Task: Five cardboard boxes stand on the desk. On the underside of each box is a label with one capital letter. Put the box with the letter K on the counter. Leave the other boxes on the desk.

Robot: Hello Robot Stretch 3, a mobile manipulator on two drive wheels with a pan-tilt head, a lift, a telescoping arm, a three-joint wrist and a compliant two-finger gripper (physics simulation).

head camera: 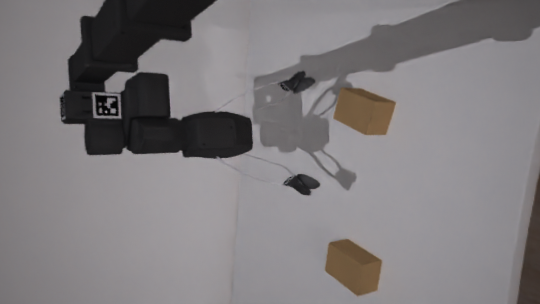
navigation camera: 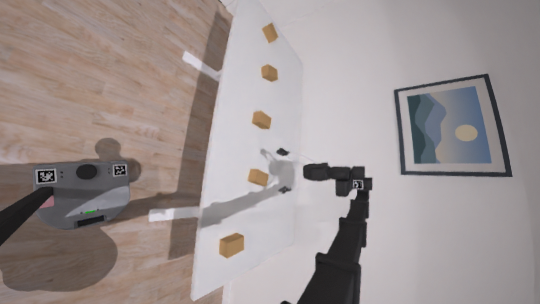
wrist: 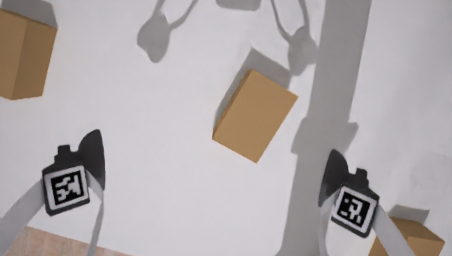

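Pixels of known places: gripper, fingertip midpoint: (head camera: 314, 133) (navigation camera: 277, 170) (wrist: 215, 160); robot's base at its link origin: (navigation camera: 87, 171).
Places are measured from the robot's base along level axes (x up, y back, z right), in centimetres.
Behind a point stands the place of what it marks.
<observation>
My gripper (head camera: 300, 133) {x 87.2, y 2.2, z 57.0 cm} (navigation camera: 283, 170) {x 87.2, y 2.2, z 57.0 cm} (wrist: 215, 160) {x 87.2, y 2.2, z 57.0 cm} is open and empty, hanging above the white desk (head camera: 425, 200) {x 72.0, y -9.4, z 48.3 cm} (navigation camera: 235, 150) {x 72.0, y -7.5, z 46.6 cm} (wrist: 165, 210) {x 72.0, y -4.2, z 43.0 cm} near its wall side. A plain cardboard box (head camera: 365, 111) {x 77.0, y 5.8, z 55.5 cm} (navigation camera: 258, 177) {x 77.0, y 5.5, z 55.6 cm} (wrist: 255, 116) {x 77.0, y 6.3, z 58.8 cm} stands on the desk below the fingers, right of centre between them in the wrist view. A second box (head camera: 353, 267) {x 77.0, y -22.1, z 60.2 cm} (navigation camera: 261, 120) {x 77.0, y -22.0, z 59.7 cm} (wrist: 25, 55) {x 76.3, y -19.7, z 63.1 cm} stands to one side. A third box (navigation camera: 231, 245) {x 77.0, y 29.8, z 37.5 cm} (wrist: 410, 237) {x 77.0, y 29.5, z 44.4 cm} stands at the other side. Two more boxes (navigation camera: 269, 73) {x 77.0, y -49.6, z 68.3 cm} (navigation camera: 270, 32) {x 76.1, y -78.1, z 72.6 cm} stand toward the far end. The underside labels are hidden. The counter does not show.
The wall (head camera: 125, 225) {x 102.9, y -18.7, z 119.7 cm} (navigation camera: 350, 100) {x 109.6, y -42.1, z 125.4 cm} rises behind the desk, with a framed picture (navigation camera: 452, 125) {x 162.5, y -16.4, z 116.7 cm} on it. My base (navigation camera: 85, 195) {x 16.0, y 10.8, z -1.1 cm} stands on the wooden floor (navigation camera: 100, 100) {x 0.0, y -40.3, z 6.1 cm} in front of the desk. My arm (navigation camera: 345, 250) {x 120.4, y 8.5, z 23.7 cm} reaches along the wall side and casts a shadow on the desk.
</observation>
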